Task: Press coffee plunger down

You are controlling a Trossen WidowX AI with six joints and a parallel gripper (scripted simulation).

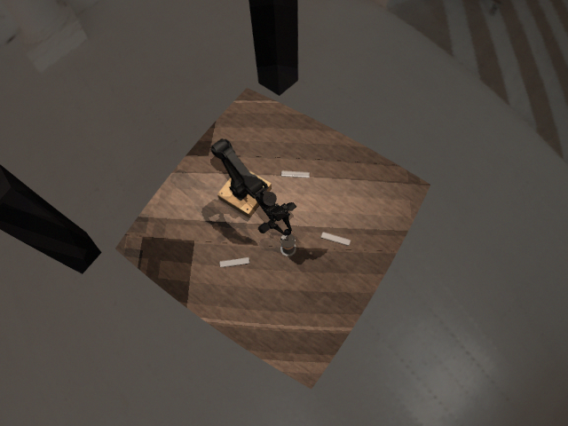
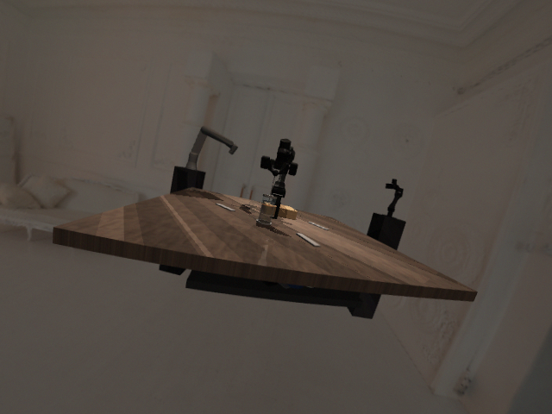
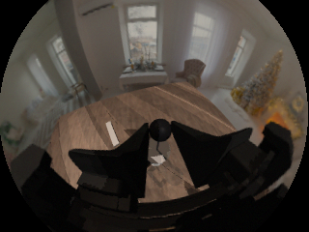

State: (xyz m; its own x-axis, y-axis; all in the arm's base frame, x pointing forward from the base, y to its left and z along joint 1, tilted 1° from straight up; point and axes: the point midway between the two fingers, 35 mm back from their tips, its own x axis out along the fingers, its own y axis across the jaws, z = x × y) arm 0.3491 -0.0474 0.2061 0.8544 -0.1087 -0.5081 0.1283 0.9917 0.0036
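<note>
My gripper tip is 130 mm above the coffee press, 20 mm past it and 10 mm to the right of it.
</note>
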